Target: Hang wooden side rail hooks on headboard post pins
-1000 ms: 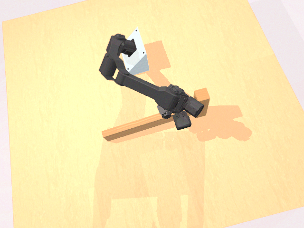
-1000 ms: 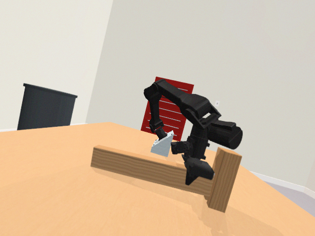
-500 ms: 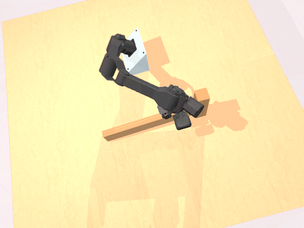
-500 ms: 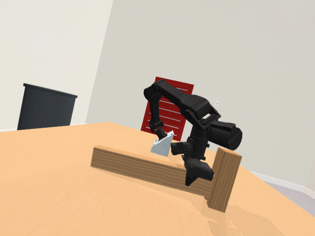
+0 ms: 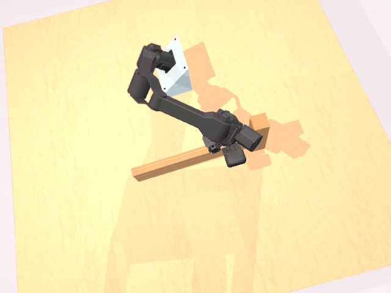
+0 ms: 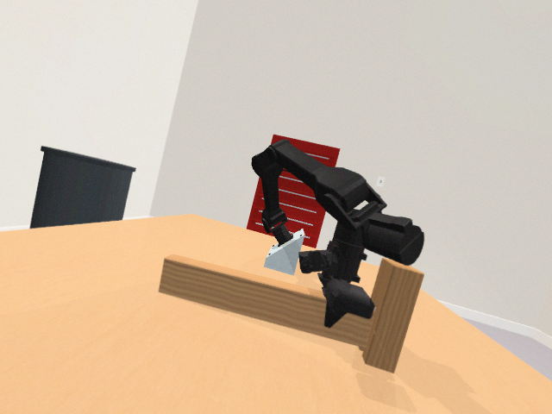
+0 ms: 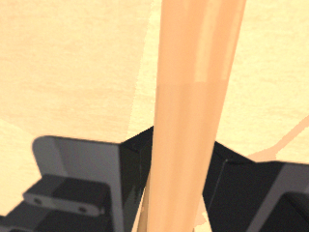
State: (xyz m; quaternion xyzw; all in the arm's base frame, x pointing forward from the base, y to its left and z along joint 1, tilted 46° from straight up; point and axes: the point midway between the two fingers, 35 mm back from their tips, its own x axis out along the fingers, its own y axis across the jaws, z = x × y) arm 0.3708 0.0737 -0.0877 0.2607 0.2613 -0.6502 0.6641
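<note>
The headboard post lies 100 mm to the left of my gripper tip and 50 mm above it.
</note>
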